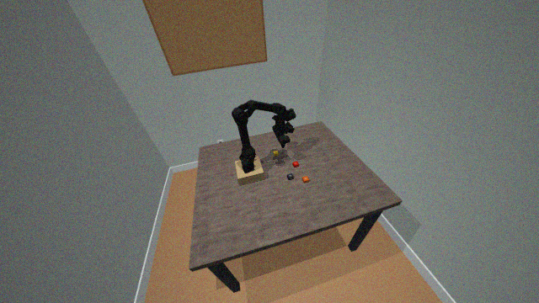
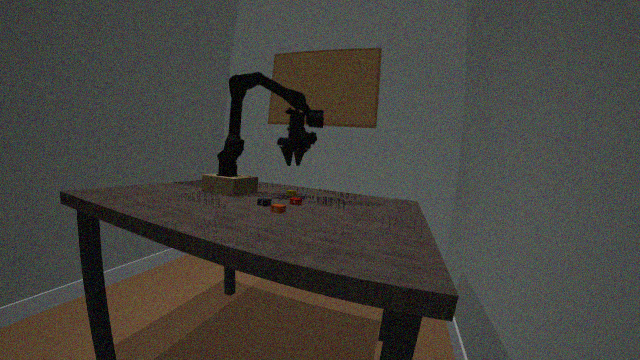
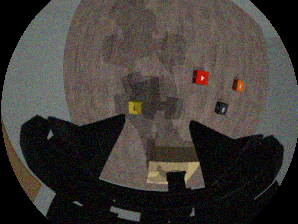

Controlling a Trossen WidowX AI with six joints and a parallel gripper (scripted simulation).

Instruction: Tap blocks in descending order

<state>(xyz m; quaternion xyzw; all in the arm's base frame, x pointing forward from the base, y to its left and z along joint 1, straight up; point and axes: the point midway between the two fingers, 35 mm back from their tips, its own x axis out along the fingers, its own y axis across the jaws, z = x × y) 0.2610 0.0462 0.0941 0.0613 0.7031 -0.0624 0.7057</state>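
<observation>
My gripper tip is 50 mm short of the red block, 110 mm to the left of it and 120 mm above it. Also, from my gripper tip: black block (40 mm behind, 190 mm to the right, 120 mm below); orange block (30 mm ahead, 250 mm to the right, 120 mm below); yellow block (20 mm behind, 60 mm to the left, 120 mm below).
</observation>
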